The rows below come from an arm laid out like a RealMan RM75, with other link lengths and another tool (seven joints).
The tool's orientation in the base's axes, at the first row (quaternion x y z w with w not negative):
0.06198, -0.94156, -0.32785, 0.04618
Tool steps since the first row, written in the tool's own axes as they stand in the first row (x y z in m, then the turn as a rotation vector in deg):
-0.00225, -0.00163, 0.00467, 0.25, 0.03, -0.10
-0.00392, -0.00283, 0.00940, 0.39, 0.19, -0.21
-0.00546, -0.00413, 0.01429, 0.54, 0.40, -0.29
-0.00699, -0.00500, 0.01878, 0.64, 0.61, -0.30
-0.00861, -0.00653, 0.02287, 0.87, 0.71, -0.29
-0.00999, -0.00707, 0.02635, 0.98, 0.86, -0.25
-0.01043, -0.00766, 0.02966, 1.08, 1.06, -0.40
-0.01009, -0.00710, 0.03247, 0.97, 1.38, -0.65
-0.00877, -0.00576, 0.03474, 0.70, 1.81, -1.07
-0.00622, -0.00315, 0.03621, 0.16, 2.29, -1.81
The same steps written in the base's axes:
0.00177, 0.00192, -0.00477, -0.24, -0.07, 0.11
0.00292, 0.00413, -0.00928, -0.37, -0.04, 0.30
0.00393, 0.00633, -0.01398, -0.53, 0.05, 0.50
0.00494, 0.00863, -0.01810, -0.65, 0.20, 0.64
0.00615, 0.01018, -0.02232, -0.88, 0.25, 0.71
0.00712, 0.01209, -0.02544, -1.01, 0.37, 0.78
0.00718, 0.01372, -0.02841, -1.11, 0.42, 1.02
0.00644, 0.01582, -0.03024, -0.99, 0.53, 1.41
0.00473, 0.01806, -0.03112, -0.71, 0.65, 2.00
0.00180, 0.02061, -0.03052, -0.13, 0.65, 2.85

